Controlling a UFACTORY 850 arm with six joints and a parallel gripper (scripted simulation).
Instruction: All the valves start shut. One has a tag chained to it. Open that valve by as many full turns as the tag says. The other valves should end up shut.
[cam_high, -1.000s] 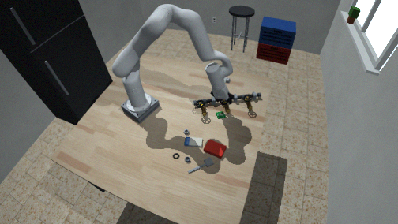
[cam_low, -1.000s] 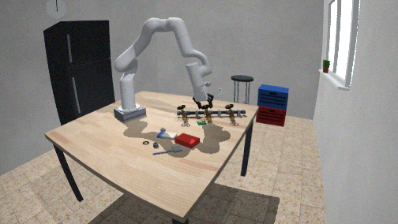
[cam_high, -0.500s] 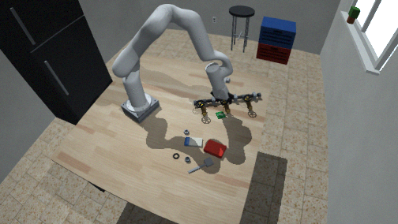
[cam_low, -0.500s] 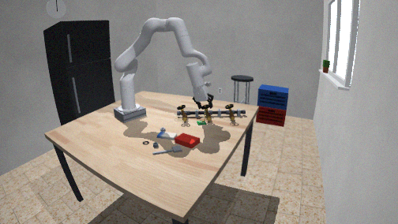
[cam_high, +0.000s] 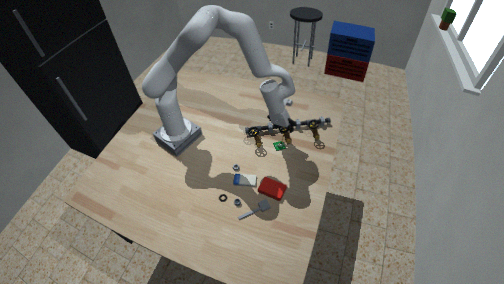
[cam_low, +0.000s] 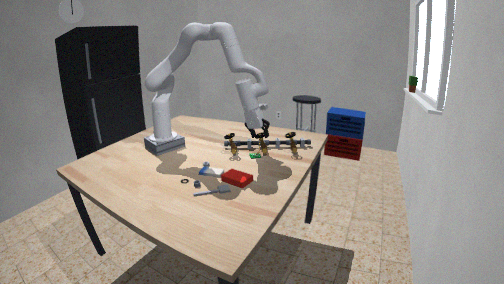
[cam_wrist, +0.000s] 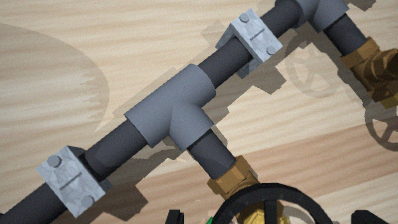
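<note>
My hand is 3 cm past the green tag, 5 cm to the left of it and 10 cm above it. Also, from my hand: grey scraper: 6 cm behind, 44 cm to the right, 10 cm below; then red box: 1 cm behind, 33 cm to the right, 9 cm below; then white block: 15 cm behind, 30 cm to the right, 10 cm below.
</note>
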